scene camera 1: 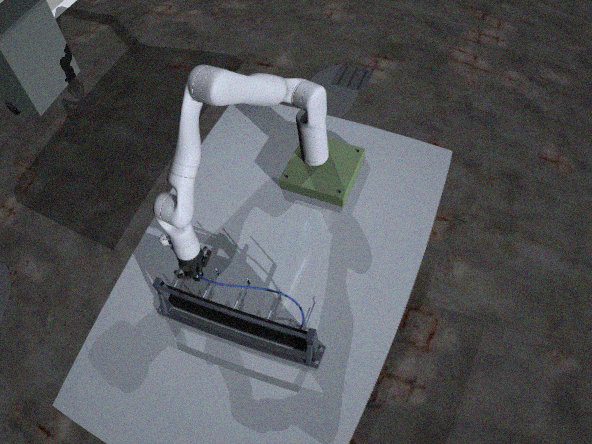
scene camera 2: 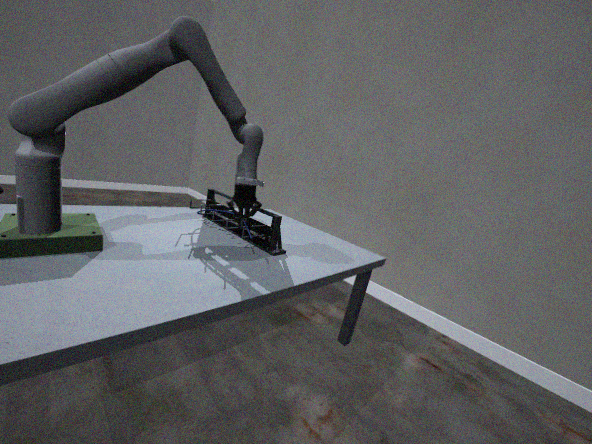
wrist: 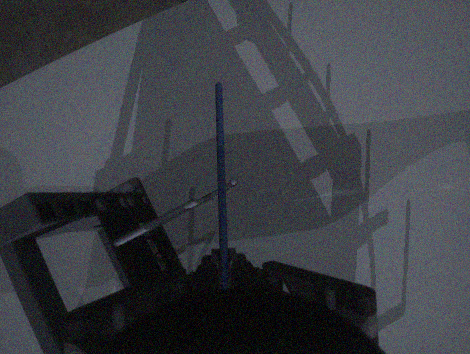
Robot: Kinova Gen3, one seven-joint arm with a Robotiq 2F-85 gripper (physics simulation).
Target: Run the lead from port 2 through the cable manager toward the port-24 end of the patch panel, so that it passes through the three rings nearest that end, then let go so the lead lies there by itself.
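Note:
The blue lead [scene camera 1: 267, 289] [wrist: 220, 150] rises from the right end of the patch panel [scene camera 1: 240, 321] in scene camera 1, curves over and runs left along the row of thin rings to my gripper. My gripper [scene camera 1: 196, 276] [scene camera 2: 245, 221] [wrist: 223, 260] is shut on the lead near the panel's left end, above the table. In the wrist view the lead's free end sticks straight out past the fingertips and crosses over a thin metal ring bar [wrist: 187, 205] beside the panel's dark end bracket. Whether the lead lies inside each ring cannot be told.
The white table [scene camera 1: 400, 200] [scene camera 2: 125, 295] carries the panel and the green base plate [scene camera 1: 322, 177] [scene camera 2: 50, 245] of the arm. The panel's end post [scene camera 2: 276, 232] stands near the gripper in scene camera 2. Shadows of panel and arm fall across the table.

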